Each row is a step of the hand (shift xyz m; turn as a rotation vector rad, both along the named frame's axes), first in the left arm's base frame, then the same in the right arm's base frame.
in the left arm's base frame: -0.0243 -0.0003 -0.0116 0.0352 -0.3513 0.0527
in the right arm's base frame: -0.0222 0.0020 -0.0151 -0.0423 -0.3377 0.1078
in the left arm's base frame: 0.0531 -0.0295 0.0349 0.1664 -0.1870 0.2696
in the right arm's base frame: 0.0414 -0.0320 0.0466 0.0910 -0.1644 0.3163
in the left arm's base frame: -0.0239 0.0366 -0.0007 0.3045 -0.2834 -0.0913
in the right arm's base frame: -0.0159 0.0396 -0.0097 0.2509 -0.3441 -0.0011
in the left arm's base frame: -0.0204 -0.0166 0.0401 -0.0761 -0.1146 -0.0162
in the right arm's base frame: -0.0281 -0.0056 0.0384 -0.0948 -0.1004 -0.0110
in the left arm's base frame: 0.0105 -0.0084 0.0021 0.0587 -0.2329 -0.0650
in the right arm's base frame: 0.0083 -0.0096 0.0049 0.0188 -0.2472 -0.0207
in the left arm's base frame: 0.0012 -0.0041 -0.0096 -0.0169 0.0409 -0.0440
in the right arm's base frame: 0.0015 -0.0058 -0.0086 -0.0028 0.0351 -0.0515
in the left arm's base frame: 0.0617 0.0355 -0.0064 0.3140 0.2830 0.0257
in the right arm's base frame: 0.0678 0.0224 -0.0018 0.3584 0.2233 0.0327
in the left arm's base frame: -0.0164 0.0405 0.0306 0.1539 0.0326 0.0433
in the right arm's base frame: -0.0117 0.0474 0.0215 0.1507 0.0119 0.0614
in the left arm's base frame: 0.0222 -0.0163 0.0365 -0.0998 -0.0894 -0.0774
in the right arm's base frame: 0.0138 -0.0135 0.0415 -0.1052 -0.0823 -0.0781
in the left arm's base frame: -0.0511 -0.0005 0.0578 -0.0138 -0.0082 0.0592
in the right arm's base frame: -0.0570 0.0184 0.0487 -0.0224 0.0046 0.0569
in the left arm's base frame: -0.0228 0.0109 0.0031 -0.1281 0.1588 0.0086
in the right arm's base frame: -0.0204 0.0151 -0.0021 -0.0940 0.1780 -0.0344
